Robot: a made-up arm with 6 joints.
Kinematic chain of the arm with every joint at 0, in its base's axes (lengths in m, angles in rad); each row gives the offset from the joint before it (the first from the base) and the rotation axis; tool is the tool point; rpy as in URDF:
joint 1: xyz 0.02 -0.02 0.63 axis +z
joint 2: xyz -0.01 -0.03 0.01 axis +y
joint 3: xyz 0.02 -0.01 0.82 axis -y
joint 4: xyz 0 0 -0.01 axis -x
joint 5: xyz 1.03 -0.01 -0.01 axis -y
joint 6: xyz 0 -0.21 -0.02 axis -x
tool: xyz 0 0.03 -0.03 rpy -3.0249 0.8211 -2.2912
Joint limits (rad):
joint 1: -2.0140..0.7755
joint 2: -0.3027..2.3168
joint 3: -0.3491..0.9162
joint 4: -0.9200..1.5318
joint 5: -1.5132..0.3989
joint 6: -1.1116..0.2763
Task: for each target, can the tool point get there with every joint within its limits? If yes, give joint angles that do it. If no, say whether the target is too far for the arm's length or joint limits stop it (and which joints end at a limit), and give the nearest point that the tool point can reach.
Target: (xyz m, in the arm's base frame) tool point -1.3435 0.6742 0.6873
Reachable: no: joint limits stop it (at a limit: joint 2, joint 3, joint 4, joint 5, joint 6) | nearest point -0.3941 0.1908 -0.2295 | short by 1.406 m
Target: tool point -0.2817 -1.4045 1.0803
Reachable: yes | joints -1.6324 0.5168 0.3001 -0.0718 -0.6504 -0.9163
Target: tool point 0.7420 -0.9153 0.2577
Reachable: yes | joints -0.6987 0.8943 -0.2395 0.6793 -0.5579 0.0091
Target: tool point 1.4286 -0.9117 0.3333
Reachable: yes | joints -0.4806 1.2500 0.5635 1.1179 0.1550 -0.9246
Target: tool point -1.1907 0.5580 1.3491
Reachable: no: joint limits stop it (at a limit: joint 1, joint 2, joint 3, joint 6) | nearest point -0.5124 -0.5822 1.3645 | short by 1.327 m
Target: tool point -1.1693 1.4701 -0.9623
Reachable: no: too far | nearest point -0.2565 0.3264 -0.3931 | short by 1.570 m
